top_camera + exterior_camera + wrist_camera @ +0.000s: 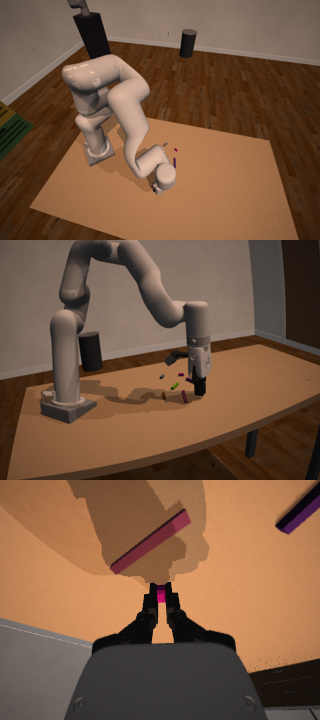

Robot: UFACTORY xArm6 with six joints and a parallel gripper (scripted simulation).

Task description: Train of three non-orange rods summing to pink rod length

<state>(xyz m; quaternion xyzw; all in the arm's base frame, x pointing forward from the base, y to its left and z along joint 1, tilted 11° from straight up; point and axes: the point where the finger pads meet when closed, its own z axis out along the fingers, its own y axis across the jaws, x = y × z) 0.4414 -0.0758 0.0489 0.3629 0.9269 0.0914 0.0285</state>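
The pink rod lies 50 mm behind my hand, 30 mm to the left of it and 30 mm below it. The rest, counted from my hand: purple rod 150 mm to the left, 30 mm below, 20 mm ahead; then orange rod 110 mm behind, 60 mm to the left, 30 mm below; then lime rod 130 mm to the left, 50 mm behind, 30 mm below.
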